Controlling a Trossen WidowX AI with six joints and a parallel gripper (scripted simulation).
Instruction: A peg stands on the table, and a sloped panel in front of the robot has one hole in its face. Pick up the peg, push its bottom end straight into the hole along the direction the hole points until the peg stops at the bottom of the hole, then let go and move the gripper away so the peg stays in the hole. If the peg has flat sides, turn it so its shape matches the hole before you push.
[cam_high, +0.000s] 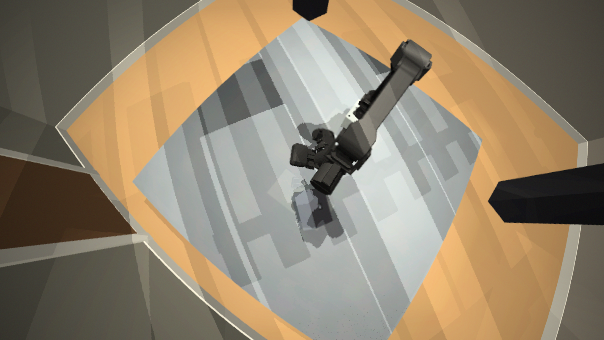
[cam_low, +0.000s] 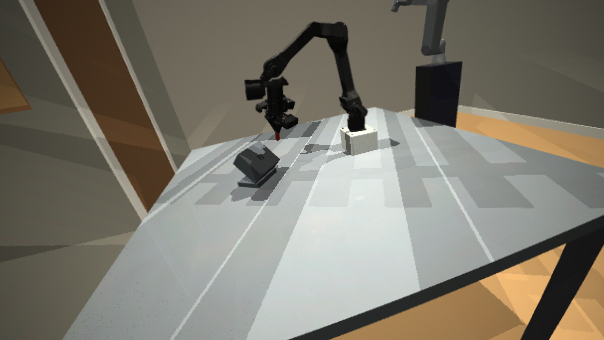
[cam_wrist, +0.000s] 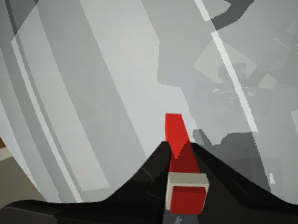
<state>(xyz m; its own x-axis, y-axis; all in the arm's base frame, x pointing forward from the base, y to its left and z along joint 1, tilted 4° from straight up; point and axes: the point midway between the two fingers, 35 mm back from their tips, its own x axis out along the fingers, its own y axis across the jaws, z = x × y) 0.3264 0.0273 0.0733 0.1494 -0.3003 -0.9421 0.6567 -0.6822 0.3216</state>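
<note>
Now: gripper tip 80 mm short of the sloped grey panel, 130 mm to the right of it and 60 mm above it. Round my gripper tip: red square peg (10 mm to the left, 20 mm above).
</note>
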